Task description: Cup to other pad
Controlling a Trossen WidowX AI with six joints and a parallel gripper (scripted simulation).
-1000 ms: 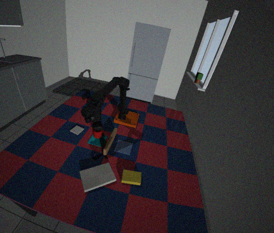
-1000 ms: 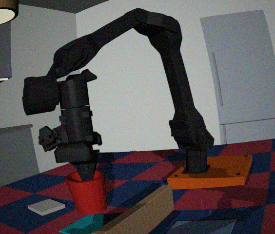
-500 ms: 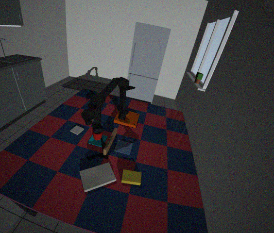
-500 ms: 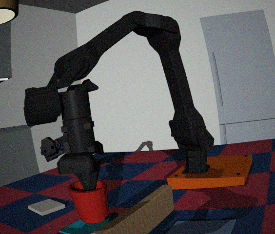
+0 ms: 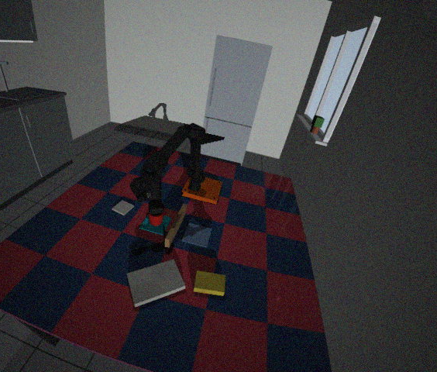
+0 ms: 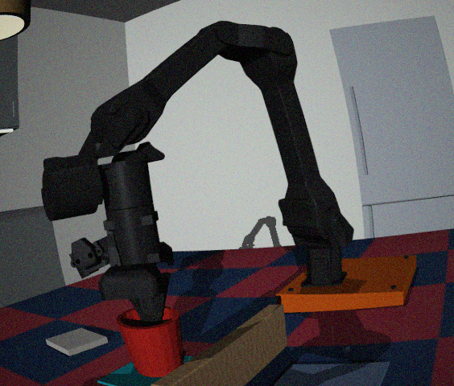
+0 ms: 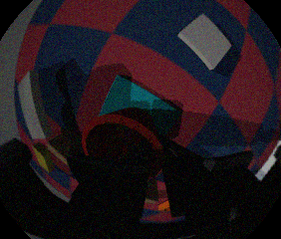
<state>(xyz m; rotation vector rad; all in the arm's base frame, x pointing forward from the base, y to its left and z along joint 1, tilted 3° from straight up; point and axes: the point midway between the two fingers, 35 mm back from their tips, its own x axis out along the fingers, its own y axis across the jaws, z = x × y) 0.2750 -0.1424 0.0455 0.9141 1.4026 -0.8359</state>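
My gripper tip is 5 cm above the teal pad, 3 cm short of it and 1 cm to the right of it. The rest, counted from my gripper tip: wooden bar (12 cm to the left, 4 cm ahead, 2 cm below); grey-blue pad (22 cm to the left, 5 cm below, 5 cm ahead); red cup (3 cm ahead, 1 cm to the left).
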